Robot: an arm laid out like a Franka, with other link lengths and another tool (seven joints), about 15 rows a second.
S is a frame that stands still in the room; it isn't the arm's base.
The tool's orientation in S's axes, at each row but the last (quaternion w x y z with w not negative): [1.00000 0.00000 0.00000 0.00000]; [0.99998 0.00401 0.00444 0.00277]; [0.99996 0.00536 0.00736 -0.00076]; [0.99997 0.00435 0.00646 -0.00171]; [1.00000 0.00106 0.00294 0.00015]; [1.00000 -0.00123 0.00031 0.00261]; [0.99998 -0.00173 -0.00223 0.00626]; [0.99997 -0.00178 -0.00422 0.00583]
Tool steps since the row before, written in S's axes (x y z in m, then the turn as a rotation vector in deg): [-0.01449 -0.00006 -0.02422 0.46 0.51 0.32]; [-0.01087 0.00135 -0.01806 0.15 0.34 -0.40]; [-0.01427 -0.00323 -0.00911 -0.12 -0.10 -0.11]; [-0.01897 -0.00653 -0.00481 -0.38 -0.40 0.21]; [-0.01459 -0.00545 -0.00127 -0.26 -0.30 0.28]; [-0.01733 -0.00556 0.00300 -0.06 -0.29 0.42]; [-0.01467 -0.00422 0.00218 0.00 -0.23 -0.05]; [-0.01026 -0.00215 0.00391 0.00 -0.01 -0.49]
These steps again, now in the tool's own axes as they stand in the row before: [-0.01449 -0.00006 -0.02422 0.46 0.51 0.32]; [-0.01070 0.00126 -0.01817 0.16 0.34 -0.40]; [-0.01413 -0.00335 -0.00928 -0.12 -0.10 -0.11]; [-0.01888 -0.00664 -0.00500 -0.38 -0.40 0.21]; [-0.01458 -0.00545 -0.00134 -0.26 -0.30 0.28]; [-0.01736 -0.00548 0.00298 -0.06 -0.29 0.42]; [-0.01471 -0.00404 0.00223 0.00 -0.23 -0.05]; [-0.01025 -0.00204 0.00399 0.00 -0.01 -0.49]
